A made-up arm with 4 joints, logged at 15 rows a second.
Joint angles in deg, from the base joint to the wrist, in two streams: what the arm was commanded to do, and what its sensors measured. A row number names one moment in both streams.
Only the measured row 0 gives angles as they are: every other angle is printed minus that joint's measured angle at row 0.
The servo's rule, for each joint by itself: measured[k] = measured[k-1] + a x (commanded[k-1-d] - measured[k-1]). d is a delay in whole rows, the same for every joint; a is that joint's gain. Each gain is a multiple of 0.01, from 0.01 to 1. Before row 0 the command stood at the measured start. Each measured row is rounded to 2 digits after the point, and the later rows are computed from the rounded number. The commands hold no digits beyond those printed.
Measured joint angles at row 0:
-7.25 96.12 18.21 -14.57
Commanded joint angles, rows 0 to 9:
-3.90 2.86 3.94 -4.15
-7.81 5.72 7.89 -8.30
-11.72 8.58 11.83 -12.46
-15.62 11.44 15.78 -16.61
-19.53 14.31 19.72 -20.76
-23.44 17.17 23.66 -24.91
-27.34 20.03 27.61 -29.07
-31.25 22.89 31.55 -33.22
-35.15 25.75 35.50 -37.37
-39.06 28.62 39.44 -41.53
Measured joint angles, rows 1 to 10:
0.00 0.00 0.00 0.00
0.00 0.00 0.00 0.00
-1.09 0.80 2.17 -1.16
-2.97 2.18 5.32 -3.16
-5.42 3.97 8.90 -5.76
-8.28 6.06 12.68 -8.80
-11.43 8.37 16.55 -12.15
-14.79 10.83 20.46 -15.72
-18.30 13.41 24.39 -19.46
-21.93 16.06 28.33 -23.31
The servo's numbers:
d 2
a 0.28 0.28 0.55 0.28

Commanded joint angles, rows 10 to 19:
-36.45 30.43 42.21 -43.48
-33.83 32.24 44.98 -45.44
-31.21 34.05 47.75 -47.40
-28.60 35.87 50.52 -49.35
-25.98 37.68 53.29 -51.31
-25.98 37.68 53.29 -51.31
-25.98 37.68 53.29 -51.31
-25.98 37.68 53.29 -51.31
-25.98 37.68 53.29 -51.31
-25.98 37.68 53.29 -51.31
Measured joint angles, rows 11 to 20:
-25.63 18.77 32.27 -27.25
-29.39 21.53 36.21 -31.25
-31.37 24.02 39.51 -34.67
-32.06 26.32 42.52 -37.69
-31.82 28.48 45.40 -40.41
-30.92 30.55 48.22 -42.91
-29.54 32.55 51.01 -45.26
-28.54 33.99 52.26 -46.95
-27.82 35.02 52.83 -48.17
-27.30 35.76 53.08 -49.05

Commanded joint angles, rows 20 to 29:
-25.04 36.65 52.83 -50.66
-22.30 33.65 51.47 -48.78
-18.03 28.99 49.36 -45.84
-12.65 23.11 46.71 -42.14
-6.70 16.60 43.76 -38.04
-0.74 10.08 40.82 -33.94
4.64 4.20 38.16 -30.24
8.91 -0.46 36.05 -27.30
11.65 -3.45 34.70 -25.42
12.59 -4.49 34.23 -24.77
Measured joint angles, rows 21 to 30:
-26.93 36.30 53.20 -49.68
-26.66 36.69 53.25 -50.14
-26.21 36.68 53.02 -50.29
-25.12 35.83 52.17 -49.87
-23.13 33.91 50.62 -48.74
-20.20 30.89 48.47 -46.89
-16.42 26.89 45.88 -44.41
-12.03 22.18 43.10 -41.48
-7.36 17.15 40.38 -38.33
-2.80 12.22 38.00 -35.24

